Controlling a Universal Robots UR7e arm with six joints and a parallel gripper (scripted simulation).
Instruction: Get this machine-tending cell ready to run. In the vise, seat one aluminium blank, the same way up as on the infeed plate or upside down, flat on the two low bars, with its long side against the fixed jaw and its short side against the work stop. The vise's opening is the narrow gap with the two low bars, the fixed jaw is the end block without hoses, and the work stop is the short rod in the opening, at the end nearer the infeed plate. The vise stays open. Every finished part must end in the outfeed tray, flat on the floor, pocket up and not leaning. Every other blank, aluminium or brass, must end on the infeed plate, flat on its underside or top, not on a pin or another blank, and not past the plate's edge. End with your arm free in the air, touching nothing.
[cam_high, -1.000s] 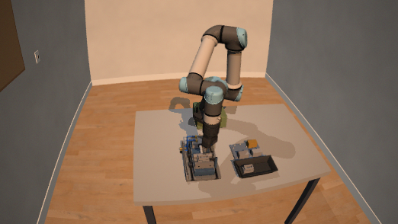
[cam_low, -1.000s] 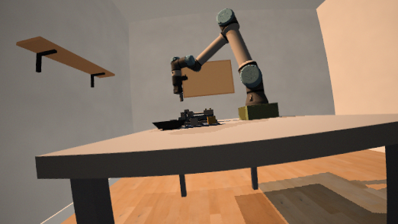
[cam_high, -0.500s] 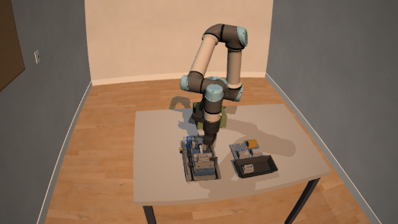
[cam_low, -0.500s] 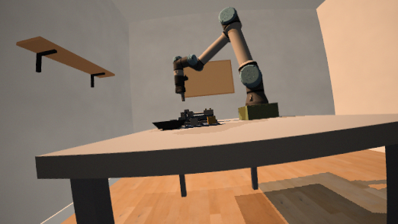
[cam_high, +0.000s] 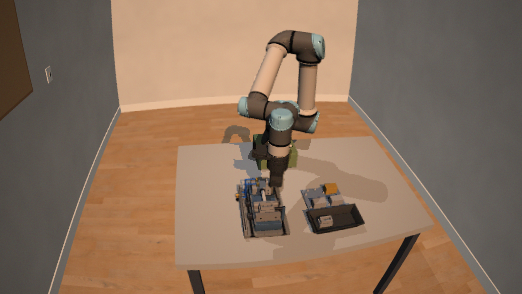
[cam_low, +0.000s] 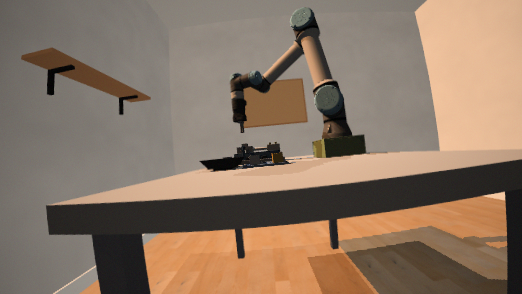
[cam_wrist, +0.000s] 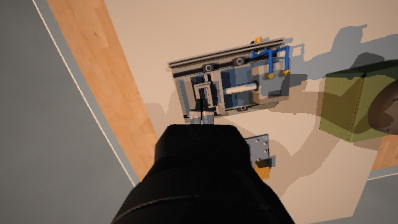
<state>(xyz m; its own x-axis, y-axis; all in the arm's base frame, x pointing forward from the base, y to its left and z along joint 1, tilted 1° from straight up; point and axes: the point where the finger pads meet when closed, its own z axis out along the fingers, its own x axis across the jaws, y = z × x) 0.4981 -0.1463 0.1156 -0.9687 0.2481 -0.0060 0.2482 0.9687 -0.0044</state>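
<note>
Right now my hand is 80 mm past the vise, 10 mm to the right of it and 160 mm above it. The rest, counted from my hand: brass blank 160 mm behind, 350 mm to the left, 170 mm below.
</note>
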